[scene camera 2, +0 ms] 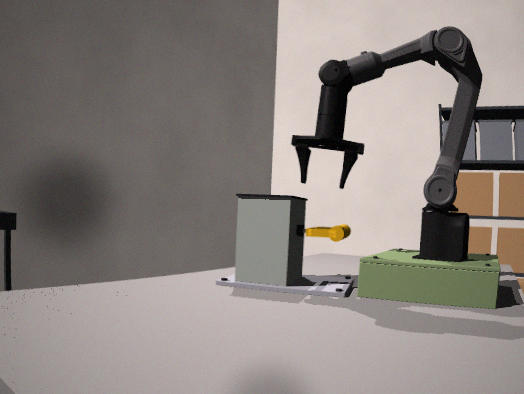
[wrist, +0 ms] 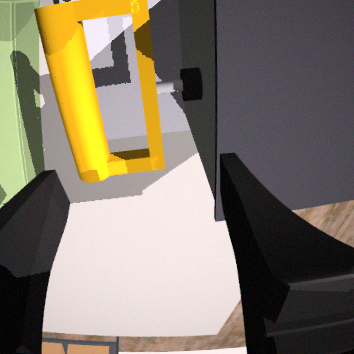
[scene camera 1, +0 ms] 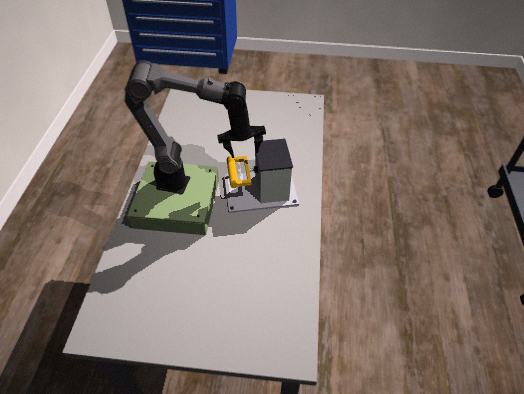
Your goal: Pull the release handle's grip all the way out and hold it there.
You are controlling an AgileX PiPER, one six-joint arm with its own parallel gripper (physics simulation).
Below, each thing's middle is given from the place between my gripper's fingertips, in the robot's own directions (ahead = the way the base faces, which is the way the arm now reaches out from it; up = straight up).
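There is the pale base plate (scene camera 2: 307, 284), and my gripper is 50 mm short of it. My gripper is also 30 mm to the right of the plate, and 190 mm above it.
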